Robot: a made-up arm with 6 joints. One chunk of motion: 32 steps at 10 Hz.
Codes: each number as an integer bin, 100 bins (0 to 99) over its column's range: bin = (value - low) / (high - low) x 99, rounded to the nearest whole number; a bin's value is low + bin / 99 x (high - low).
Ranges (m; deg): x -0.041..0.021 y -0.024..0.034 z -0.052..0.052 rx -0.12..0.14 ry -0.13..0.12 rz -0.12..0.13
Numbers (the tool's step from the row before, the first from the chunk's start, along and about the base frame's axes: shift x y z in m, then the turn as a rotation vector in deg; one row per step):
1: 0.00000 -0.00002 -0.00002 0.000 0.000 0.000
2: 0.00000 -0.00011 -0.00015 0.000 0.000 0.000
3: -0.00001 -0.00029 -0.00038 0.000 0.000 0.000
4: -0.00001 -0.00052 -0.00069 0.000 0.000 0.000
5: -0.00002 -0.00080 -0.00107 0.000 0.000 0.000
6: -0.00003 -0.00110 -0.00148 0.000 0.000 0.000
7: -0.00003 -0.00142 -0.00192 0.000 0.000 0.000
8: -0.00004 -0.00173 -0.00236 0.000 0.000 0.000
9: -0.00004 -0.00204 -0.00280 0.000 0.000 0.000
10: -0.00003 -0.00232 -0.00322 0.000 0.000 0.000
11: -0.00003 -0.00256 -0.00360 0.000 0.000 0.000
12: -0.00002 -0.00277 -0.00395 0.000 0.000 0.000
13: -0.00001 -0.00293 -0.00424 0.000 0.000 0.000
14: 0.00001 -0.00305 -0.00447 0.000 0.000 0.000
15: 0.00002 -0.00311 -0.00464 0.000 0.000 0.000
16: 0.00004 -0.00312 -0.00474 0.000 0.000 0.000
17: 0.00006 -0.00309 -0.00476 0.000 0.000 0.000
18: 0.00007 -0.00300 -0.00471 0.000 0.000 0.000
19: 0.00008 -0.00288 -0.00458 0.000 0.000 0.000
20: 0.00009 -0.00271 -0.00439 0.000 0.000 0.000
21: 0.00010 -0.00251 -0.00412 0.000 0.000 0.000
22: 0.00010 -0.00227 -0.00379 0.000 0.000 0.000
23: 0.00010 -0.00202 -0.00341 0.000 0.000 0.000
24: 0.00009 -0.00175 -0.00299 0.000 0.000 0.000
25: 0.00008 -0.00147 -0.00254 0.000 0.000 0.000
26: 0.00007 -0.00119 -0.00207 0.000 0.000 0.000
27: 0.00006 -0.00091 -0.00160 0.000 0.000 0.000
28: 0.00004 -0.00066 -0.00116 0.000 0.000 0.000
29: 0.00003 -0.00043 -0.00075 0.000 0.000 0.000
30: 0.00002 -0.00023 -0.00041 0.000 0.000 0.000
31: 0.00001 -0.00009 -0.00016 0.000 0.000 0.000
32: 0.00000 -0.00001 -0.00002 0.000 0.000 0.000
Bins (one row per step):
1: 65 41 49 46 51 48
2: 65 41 49 46 51 48
3: 65 40 49 46 51 48
4: 65 40 49 46 51 48
5: 65 40 48 46 51 48
6: 65 39 48 46 51 48
7: 65 39 48 46 51 48
8: 65 38 47 46 51 48
9: 65 37 47 46 51 48
10: 65 37 46 46 51 48
11: 65 37 46 46 51 48
12: 65 36 46 46 51 48
13: 65 36 45 46 51 48
14: 65 36 45 46 51 48
15: 65 36 45 46 51 48
16: 66 36 45 46 51 48
17: 66 36 45 46 51 48
18: 66 36 45 46 51 48
19: 66 36 45 46 51 48
20: 66 36 45 46 51 48
21: 66 37 46 46 51 48
22: 66 37 46 46 51 48
23: 66 38 46 46 51 48
24: 66 38 47 46 51 48
25: 66 38 47 46 51 48
26: 66 39 48 46 51 48
27: 66 39 48 46 51 48
28: 66 40 48 46 51 48
29: 66 40 49 46 51 48
30: 65 41 49 46 51 48
31: 65 41 49 46 51 48
32: 65 41 49 46 51 48

